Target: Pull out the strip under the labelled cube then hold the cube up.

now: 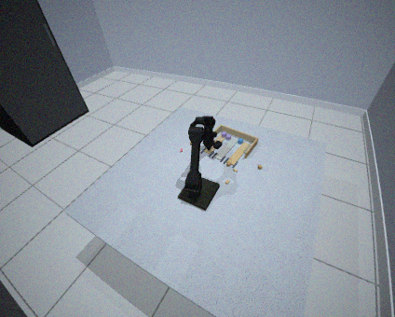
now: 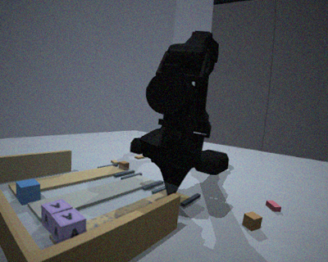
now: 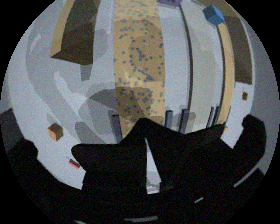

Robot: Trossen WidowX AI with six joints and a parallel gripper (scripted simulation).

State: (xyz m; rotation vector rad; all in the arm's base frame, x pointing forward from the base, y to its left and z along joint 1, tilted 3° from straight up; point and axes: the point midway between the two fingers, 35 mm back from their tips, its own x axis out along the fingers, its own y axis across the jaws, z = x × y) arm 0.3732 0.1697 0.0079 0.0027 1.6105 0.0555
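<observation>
Now: the strip 9 cm ahead of my gripper tip.
</observation>
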